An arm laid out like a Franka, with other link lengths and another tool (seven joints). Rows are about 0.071 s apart.
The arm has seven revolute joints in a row. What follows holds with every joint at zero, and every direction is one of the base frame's. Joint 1 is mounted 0.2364 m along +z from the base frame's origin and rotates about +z. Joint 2 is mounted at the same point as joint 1 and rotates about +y. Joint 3 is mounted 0.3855 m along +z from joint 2 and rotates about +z. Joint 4 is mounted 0.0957 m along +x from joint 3 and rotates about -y. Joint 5 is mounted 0.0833 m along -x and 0.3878 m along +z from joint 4 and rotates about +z. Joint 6 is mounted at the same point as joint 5 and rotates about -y. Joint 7 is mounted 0.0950 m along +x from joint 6 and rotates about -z. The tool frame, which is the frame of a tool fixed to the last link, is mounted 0.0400 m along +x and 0.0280 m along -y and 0.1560 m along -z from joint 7; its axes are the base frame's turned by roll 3.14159, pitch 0.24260 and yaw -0.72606 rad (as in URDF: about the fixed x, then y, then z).
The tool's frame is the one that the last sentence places.
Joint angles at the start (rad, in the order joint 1, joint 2, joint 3, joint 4, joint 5, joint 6, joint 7): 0.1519, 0.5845, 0.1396, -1.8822, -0.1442, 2.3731, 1.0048
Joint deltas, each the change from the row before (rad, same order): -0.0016, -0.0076, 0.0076, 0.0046, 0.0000, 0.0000, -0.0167; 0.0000, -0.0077, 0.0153, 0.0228, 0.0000, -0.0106, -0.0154; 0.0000, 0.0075, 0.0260, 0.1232, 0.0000, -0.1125, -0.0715; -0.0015, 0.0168, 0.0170, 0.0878, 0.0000, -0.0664, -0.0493; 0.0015, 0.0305, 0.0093, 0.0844, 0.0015, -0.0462, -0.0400; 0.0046, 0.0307, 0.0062, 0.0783, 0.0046, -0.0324, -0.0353
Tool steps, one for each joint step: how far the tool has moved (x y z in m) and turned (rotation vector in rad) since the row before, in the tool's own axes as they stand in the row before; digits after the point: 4 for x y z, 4 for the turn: -0.0053, -0.0032, -0.0064, 0.0072, -0.0034, -0.0235; -0.0123, -0.0084, -0.0122, 0.0140, -0.0060, -0.0305; -0.0202, -0.0295, -0.0354, -0.0141, -0.0031, -0.0799; -0.0097, -0.0202, -0.0204, -0.0063, -0.0054, -0.0525; -0.0041, -0.0196, -0.0117, -0.0003, -0.0070, -0.0397; -0.0039, -0.0186, -0.0097, 0.0082, -0.0084, -0.0361
